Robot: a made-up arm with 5 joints.
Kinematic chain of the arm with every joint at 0, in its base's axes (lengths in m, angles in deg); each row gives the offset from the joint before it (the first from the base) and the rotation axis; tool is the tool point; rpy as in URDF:
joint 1: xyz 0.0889 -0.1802 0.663 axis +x
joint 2: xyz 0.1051 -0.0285 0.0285 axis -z
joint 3: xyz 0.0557 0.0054 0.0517 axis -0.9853 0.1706 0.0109
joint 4: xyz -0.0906 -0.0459 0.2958 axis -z
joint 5: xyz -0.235 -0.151 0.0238 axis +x
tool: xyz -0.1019 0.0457 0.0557 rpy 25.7 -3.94 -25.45
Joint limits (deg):
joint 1: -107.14..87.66
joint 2: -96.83..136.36
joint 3: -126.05..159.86
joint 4: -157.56..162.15
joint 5: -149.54..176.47
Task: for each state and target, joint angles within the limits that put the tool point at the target. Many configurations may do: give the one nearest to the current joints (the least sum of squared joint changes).
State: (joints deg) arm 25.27 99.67 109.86 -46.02 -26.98
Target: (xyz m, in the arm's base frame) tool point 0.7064 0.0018 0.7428
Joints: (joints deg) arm 9.00 81.71 138.14 -29.85 -20.57
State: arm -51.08 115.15 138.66 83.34 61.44
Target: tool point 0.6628 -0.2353 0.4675
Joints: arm -41.97 115.32 112.93 67.74 63.70
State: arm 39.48 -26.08 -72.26 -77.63 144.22
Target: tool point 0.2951 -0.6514 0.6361
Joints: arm -18.73 3.53 -68.43 -84.71 176.47
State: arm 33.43 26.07 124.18 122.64 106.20
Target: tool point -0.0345 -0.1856 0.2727
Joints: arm 24.15 -13.01 159.86 100.92 89.17
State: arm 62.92 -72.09 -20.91 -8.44 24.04
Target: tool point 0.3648 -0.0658 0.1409
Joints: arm 87.66 -58.55 -73.29 -22.18 16.72
